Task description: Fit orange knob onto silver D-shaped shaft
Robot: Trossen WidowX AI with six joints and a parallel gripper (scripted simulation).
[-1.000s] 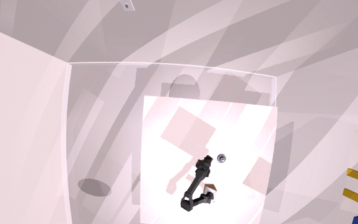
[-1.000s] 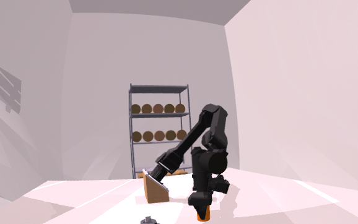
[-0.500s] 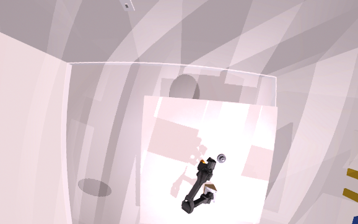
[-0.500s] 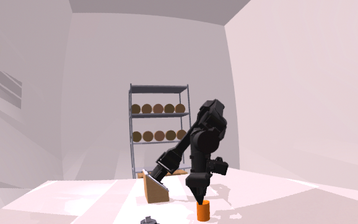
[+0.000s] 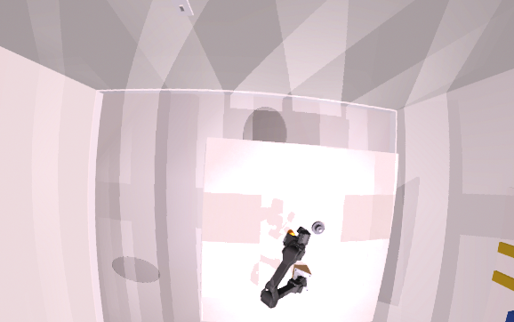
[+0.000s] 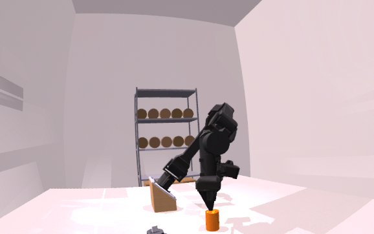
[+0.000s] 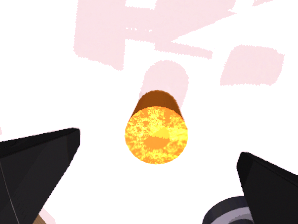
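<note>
My gripper tip is now 40 mm above the orange knob. From my gripper tip the other things lie so: silver shaft (20 mm ahead, 180 mm to the right, 50 mm below).
</note>
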